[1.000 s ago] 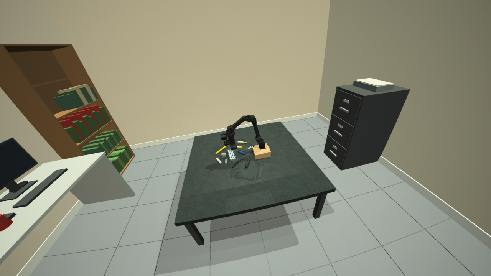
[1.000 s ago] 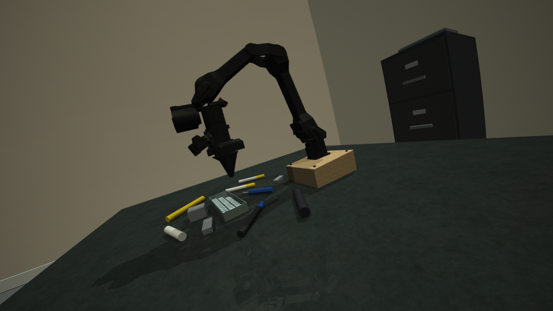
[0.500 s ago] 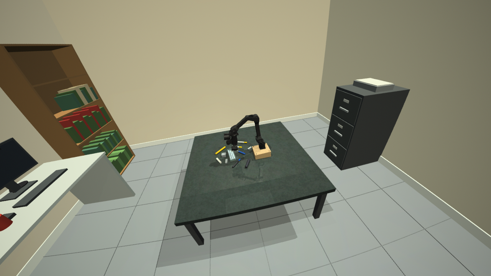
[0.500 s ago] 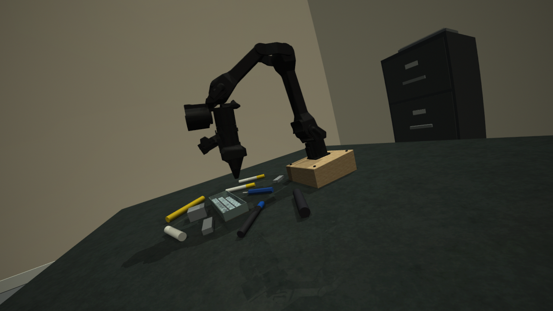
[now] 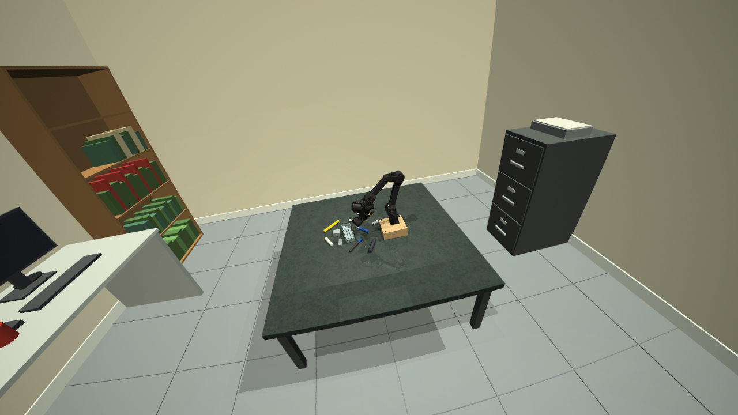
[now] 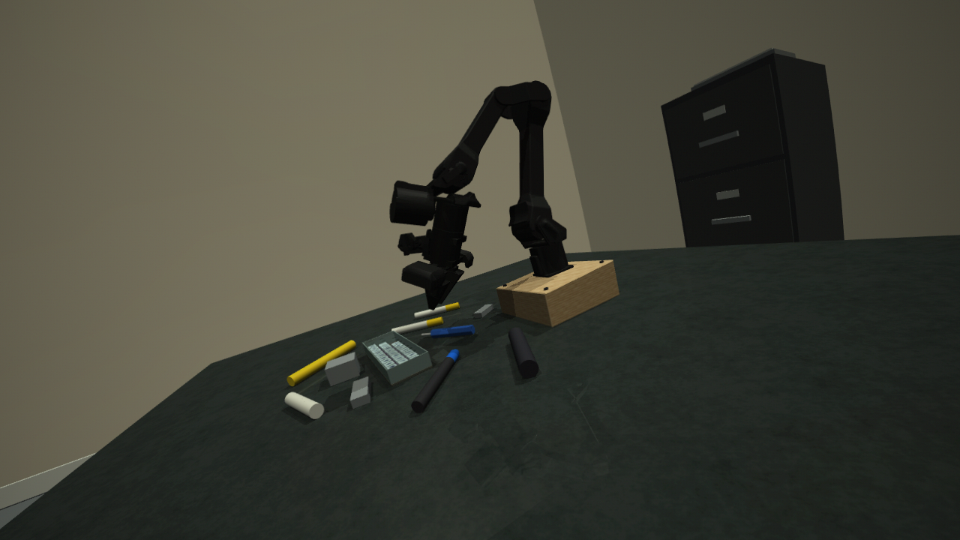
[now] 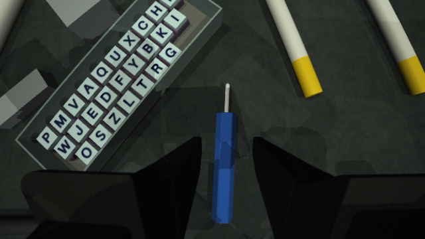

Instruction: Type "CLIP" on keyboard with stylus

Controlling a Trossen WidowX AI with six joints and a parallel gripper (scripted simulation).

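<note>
The blue stylus is 6 cm below my gripper tip, 1 cm to the right of it and 1 cm ahead of it. From my gripper tip the other things lie so: grey block: 19 cm ahead, 5 cm below, 2 cm to the left; then dark cylinder: 21 cm to the left, 7 cm behind, 5 cm below; then yellow marker: 24 cm ahead, 8 cm to the right, 5 cm below.
</note>
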